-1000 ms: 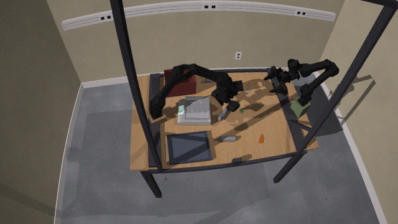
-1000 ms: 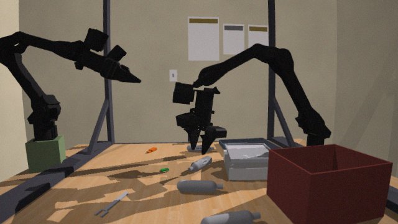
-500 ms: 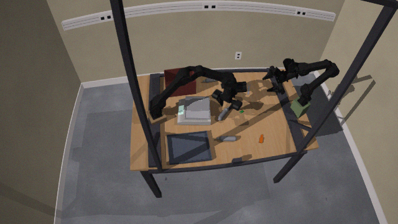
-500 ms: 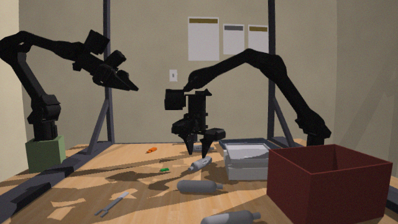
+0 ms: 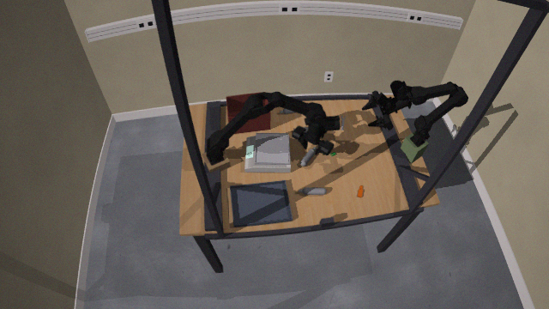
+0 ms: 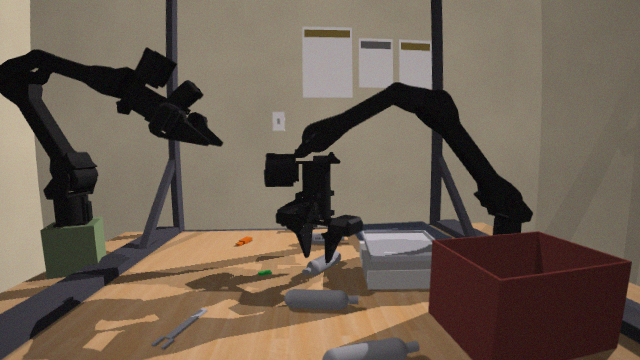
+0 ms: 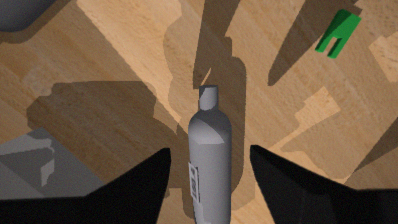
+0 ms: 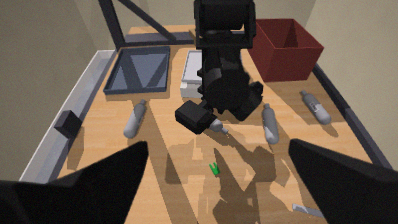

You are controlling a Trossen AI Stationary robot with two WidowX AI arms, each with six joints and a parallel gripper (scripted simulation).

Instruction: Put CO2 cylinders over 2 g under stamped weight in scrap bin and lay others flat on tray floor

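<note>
My left hand is 11 cm to the left of the green piece and 6 cm above it. From my left hand the other things lie so: grey wrench 21 cm ahead, 21 cm to the right, 6 cm below; then orange piece 21 cm behind, 21 cm to the right, 6 cm below; then tray 24 cm behind, 24 cm to the left, 6 cm below.
</note>
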